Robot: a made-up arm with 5 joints.
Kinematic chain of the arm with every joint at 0, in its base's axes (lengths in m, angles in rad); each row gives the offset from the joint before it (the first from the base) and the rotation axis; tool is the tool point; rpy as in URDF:
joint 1: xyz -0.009 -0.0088 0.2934 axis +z
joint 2: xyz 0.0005 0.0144 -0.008 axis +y
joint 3: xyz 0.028 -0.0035 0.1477 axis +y
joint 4: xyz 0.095 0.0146 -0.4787 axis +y
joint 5: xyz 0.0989 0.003 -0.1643 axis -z
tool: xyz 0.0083 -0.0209 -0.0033 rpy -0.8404 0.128 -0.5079
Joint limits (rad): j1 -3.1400..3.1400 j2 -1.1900..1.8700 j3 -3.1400..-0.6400 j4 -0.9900..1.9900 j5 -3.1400..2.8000
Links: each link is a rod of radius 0.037 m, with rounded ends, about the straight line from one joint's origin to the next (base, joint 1, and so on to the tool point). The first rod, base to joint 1, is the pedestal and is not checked.
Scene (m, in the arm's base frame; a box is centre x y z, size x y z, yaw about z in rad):
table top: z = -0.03
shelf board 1: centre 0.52 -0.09 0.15 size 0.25 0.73 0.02 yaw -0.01
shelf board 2: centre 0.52 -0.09 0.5 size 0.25 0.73 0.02 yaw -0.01
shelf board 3: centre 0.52 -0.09 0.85 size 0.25 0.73 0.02 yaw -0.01
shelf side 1: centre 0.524 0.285 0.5 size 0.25 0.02 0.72 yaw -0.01
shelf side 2: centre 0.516 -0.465 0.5 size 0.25 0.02 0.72 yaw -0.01
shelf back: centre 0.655 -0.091 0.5 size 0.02 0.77 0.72 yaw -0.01
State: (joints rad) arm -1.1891 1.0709 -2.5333 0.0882 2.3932
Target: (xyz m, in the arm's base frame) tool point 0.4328 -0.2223 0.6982
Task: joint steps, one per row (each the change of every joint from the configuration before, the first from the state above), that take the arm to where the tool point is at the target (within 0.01 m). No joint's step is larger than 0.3 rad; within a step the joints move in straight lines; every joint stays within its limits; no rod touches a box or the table.
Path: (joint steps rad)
1: 0.0039 -0.2036 0.0945 0.2746 0.0366
2: 0.0040 -0.2035 0.0946 0.2746 0.0366
3: 0.0039 -0.2036 0.0945 0.2746 0.0366
4: 0.0039 -0.2036 0.0946 0.2746 0.0366
5: 0.1469 -0.2656 0.1173 0.2678 -0.1021
6: 0.1468 -0.2656 0.1173 0.2678 -0.1020
7: 0.1469 -0.2657 0.1172 0.2678 -0.1020
8: 0.0692 0.2522 -0.2421 -0.0372 0.0305
9: 0.0692 0.2522 -0.2421 -0.0371 0.0306
10: 0.0692 0.2521 -0.2421 -0.0372 0.0305

